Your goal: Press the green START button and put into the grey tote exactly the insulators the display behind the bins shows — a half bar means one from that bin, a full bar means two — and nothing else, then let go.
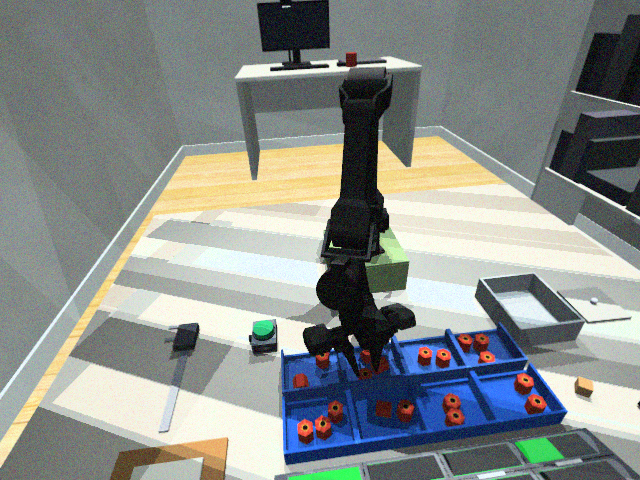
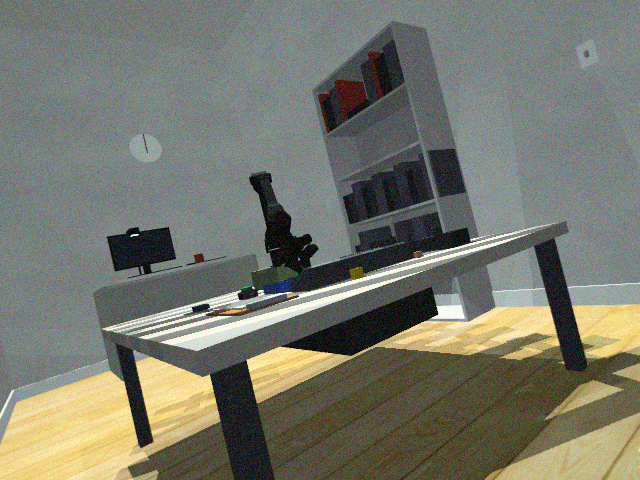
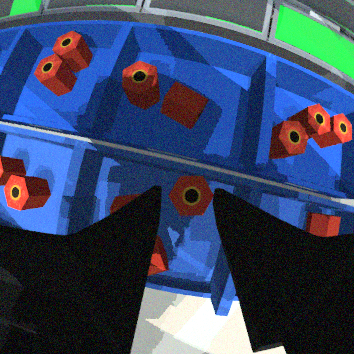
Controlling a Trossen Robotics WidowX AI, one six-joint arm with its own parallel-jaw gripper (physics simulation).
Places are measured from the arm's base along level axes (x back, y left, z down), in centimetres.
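Pixels of known places: gripper, fingertip midpoint: (image 1: 366, 373) (image 3: 187, 194); arm's base, origin of the base link: (image 1: 367, 248).
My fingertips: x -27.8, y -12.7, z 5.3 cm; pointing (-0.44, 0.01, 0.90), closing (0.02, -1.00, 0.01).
Observation:
Ahead of a thing's pixels: the offset from my fingertips to its top centre. "spot": to the spot under its first point.
My gripper (image 1: 367, 373) (image 3: 187, 194) is partly open and empty, low over a back-row compartment of the blue bins {dx -7.0, dy +0.1, dz -0.4 cm} (image 1: 361, 445) (image 2: 279, 285) (image 3: 260, 100). Its fingertips stand on either side of an upright red insulator {dx +0.1, dy -0.2, dz +0.0 cm} (image 3: 191, 195); contact cannot be told. Two more insulators lie there, one {dx +4.4, dy +2.5, dz +0.1 cm} (image 3: 157, 257) partly behind a finger. The other compartments hold red insulators, some upright, some lying. The grey tote {dx +3.3, dy +37.5, dz -2.4 cm} (image 1: 547, 333) is empty, right of the bins. The green START button {dx +16.1, dy -15.2, dz -1.0 cm} (image 1: 263, 329) (image 2: 247, 289) is left of them. The display, partly cut off, shows a long green bar {dx -13.9, dy -12.3, dz -1.6 cm} (image 1: 325, 472) (image 3: 315, 40) and a shorter one {dx -20.3, dy +19.4, dz -1.6 cm} (image 1: 540, 449).
A green block (image 1: 387, 276) stands by the arm's base. A black-headed tool {dx +15.0, dy -33.4, dz +1.1 cm} (image 1: 178, 377) and a brown board {spot: dx -3.4, dy -26.6, dz +2.4 cm} (image 1: 214, 454) lie at the left. A small orange block {dx -13.6, dy +33.8, dz +1.0 cm} (image 1: 584, 386) is right of the bins. A white plate {dx +0.6, dy +54.2, dz +2.3 cm} (image 1: 602, 312) is beside the tote. The bins have raised dividers.

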